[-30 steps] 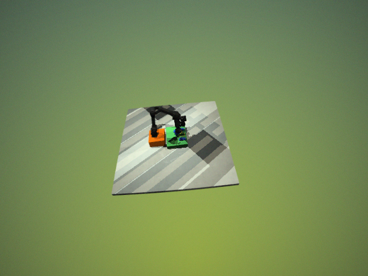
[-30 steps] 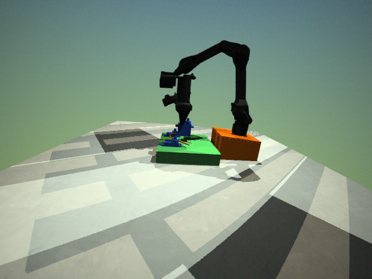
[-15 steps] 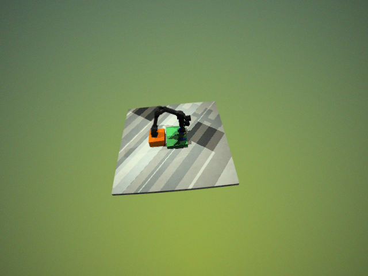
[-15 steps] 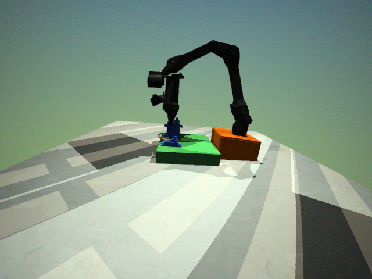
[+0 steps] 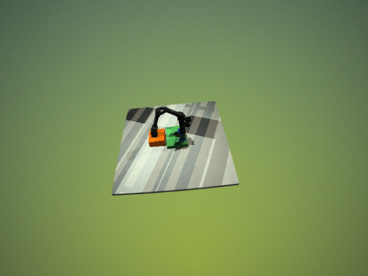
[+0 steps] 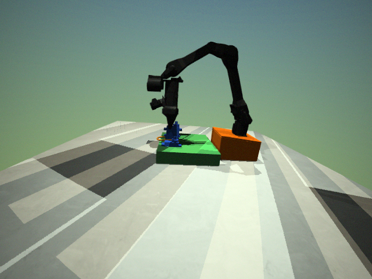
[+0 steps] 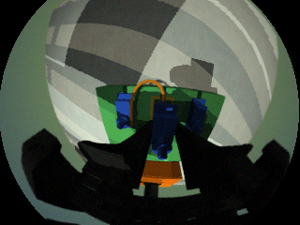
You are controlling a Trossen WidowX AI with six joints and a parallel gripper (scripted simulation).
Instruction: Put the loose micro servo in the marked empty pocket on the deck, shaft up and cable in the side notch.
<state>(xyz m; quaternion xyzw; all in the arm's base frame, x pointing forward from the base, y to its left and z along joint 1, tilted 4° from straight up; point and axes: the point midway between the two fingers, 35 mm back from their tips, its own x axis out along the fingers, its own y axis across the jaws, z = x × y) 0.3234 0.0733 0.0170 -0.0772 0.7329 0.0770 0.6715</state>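
The green deck is 12 cm behind my gripper tip, 8 cm below it and 3 cm to the right of it.
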